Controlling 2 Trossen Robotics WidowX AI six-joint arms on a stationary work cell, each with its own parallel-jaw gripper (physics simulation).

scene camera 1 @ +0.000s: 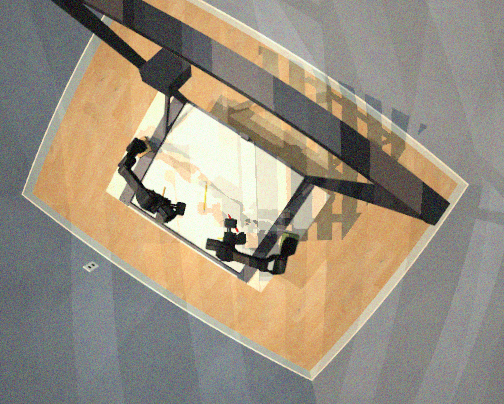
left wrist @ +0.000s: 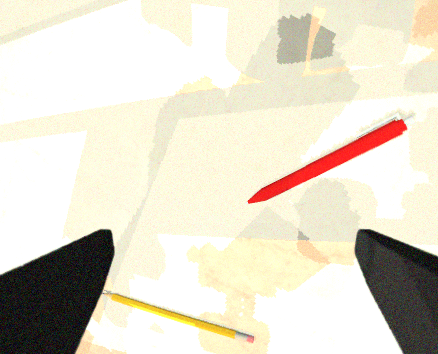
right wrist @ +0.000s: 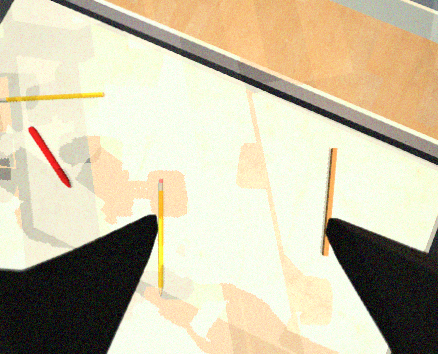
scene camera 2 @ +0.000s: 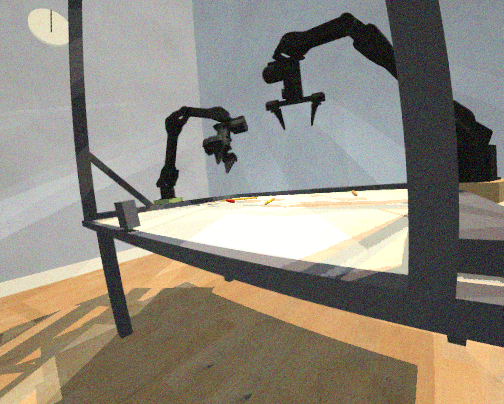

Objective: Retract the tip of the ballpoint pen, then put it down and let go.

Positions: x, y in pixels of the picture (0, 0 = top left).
Labels:
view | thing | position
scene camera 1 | overhead beam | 253, 82
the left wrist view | my left gripper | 235, 241
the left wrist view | red ballpoint pen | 393, 129
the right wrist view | my right gripper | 241, 224
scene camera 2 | my left gripper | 223, 168
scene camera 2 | my right gripper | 298, 127
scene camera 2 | frame post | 420, 52

